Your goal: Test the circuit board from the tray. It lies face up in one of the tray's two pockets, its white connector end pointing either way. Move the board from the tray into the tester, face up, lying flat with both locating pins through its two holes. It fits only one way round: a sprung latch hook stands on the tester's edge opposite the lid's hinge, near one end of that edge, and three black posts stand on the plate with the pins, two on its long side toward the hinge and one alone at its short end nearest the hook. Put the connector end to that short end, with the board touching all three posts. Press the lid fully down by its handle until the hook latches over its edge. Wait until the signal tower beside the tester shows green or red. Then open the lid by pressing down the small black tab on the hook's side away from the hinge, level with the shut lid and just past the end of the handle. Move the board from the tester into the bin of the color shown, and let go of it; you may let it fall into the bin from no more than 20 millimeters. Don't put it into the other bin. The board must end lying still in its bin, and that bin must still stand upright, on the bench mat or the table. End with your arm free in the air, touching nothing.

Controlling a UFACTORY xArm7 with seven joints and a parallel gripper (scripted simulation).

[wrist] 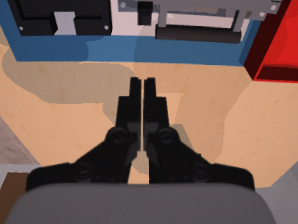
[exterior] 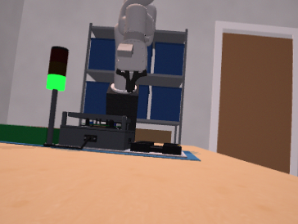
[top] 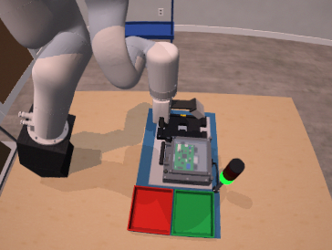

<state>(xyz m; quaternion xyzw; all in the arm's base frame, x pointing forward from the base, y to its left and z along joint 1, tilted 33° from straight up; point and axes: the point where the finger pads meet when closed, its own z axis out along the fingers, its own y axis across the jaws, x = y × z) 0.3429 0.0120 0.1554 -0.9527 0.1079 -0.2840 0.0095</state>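
Right now my hand is 2 cm short of the latch hook, 1 cm to the left of it and 12 cm above it. Also, from my hand: tester's clear lid (7 cm ahead, 8 cm to the right, 12 cm below); then tester's plate (7 cm ahead, 7 cm to the right, 14 cm below); then green circuit board (7 cm ahead, 8 cm to the right, 14 cm below).
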